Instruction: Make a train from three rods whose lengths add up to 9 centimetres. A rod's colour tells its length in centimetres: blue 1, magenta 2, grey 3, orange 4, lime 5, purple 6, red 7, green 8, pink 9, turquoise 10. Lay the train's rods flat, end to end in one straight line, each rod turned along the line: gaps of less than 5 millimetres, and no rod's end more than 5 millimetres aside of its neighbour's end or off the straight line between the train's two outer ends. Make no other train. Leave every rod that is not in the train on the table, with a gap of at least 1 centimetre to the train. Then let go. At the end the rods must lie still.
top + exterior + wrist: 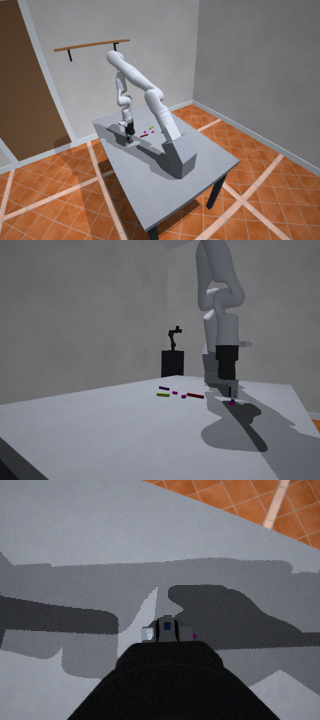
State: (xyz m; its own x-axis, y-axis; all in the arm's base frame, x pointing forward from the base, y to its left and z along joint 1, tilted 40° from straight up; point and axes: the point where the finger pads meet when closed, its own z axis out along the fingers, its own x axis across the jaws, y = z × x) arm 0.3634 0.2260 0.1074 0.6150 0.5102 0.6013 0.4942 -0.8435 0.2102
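Now: hand 3 cm above the blue rod. The rest, counted from my hand: purple rod 32 cm to the right, 3 cm below, 2 cm ahead; then lime rod 23 cm to the right, 12 cm ahead, 3 cm below; then red rod 13 cm to the right, 3 cm below, 3 cm ahead.
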